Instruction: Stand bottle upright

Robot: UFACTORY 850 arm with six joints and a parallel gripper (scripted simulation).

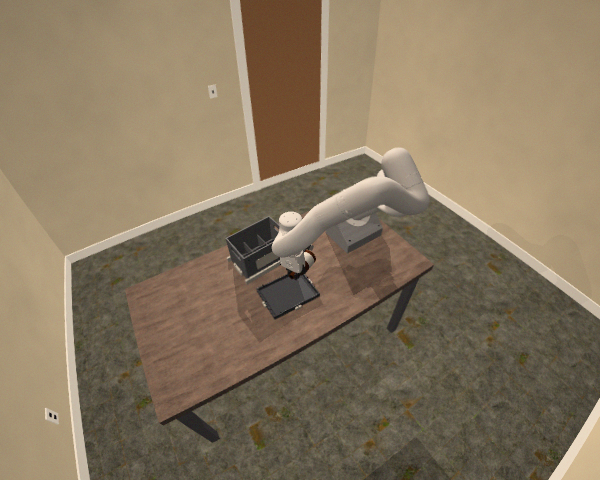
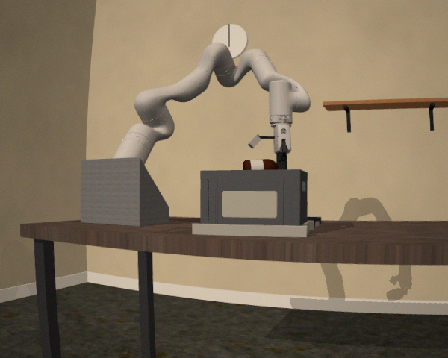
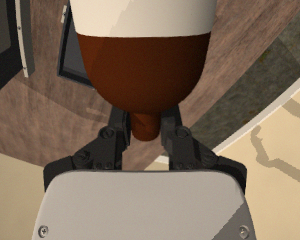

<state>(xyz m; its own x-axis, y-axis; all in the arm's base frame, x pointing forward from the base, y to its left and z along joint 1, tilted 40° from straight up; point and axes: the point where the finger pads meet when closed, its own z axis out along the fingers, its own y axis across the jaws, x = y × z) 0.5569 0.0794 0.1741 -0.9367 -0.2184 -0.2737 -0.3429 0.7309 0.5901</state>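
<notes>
Now: hand 50 mm past the brown bottle, 20 mm to the left of it and 10 mm above it. Round my hand: grey crate (20 mm behind, 330 mm to the right, 120 mm below); then dark tray (10 mm ahead, 50 mm to the right, 190 mm below).
</notes>
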